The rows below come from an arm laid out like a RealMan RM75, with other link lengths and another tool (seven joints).
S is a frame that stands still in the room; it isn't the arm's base.
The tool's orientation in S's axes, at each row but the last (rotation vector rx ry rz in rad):
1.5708, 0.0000, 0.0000
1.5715, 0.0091, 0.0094
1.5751, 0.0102, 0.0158
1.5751, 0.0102, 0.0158
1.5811, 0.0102, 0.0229
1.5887, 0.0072, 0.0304
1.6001, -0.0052, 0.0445
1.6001, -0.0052, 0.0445
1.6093, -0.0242, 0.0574
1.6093, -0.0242, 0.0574
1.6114, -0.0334, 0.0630
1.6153, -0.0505, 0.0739
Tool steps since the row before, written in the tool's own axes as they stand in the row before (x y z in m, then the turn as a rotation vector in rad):
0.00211, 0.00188, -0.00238, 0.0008, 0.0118, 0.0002
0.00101, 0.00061, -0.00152, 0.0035, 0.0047, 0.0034
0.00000, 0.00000, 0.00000, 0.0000, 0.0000, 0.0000
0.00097, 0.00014, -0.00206, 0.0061, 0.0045, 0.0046
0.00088, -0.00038, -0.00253, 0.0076, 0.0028, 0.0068
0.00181, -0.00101, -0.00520, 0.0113, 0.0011, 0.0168
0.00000, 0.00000, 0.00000, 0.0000, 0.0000, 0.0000
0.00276, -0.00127, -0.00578, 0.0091, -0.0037, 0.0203
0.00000, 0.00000, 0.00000, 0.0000, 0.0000, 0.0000
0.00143, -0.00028, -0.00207, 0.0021, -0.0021, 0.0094
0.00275, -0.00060, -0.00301, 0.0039, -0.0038, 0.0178
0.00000, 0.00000, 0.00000, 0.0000, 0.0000, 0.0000
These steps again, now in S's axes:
0.00211, 0.00238, 0.00188, 0.0008, -0.0002, 0.0118
0.00099, 0.00153, 0.00061, 0.0035, -0.0034, 0.0047
0.00000, 0.00000, 0.00000, 0.0000, 0.0000, 0.0000
0.00094, 0.00208, 0.00015, 0.0062, -0.0045, 0.0045
0.00083, 0.00255, -0.00035, 0.0077, -0.0067, 0.0028
0.00170, 0.00526, -0.00089, 0.0117, -0.0165, 0.0010
0.00000, 0.00000, 0.00000, 0.0000, 0.0000, 0.0000
0.00265, 0.00588, -0.00101, 0.0097, -0.0200, -0.0040
0.00000, 0.00000, 0.00000, 0.0000, 0.0000, 0.0000
0.00140, 0.00211, -0.00013, 0.0024, -0.0093, -0.0023
0.00272, 0.00308, -0.00031, 0.0045, -0.0176, -0.0043
0.00000, 0.00000, 0.00000, 0.0000, 0.0000, 0.0000

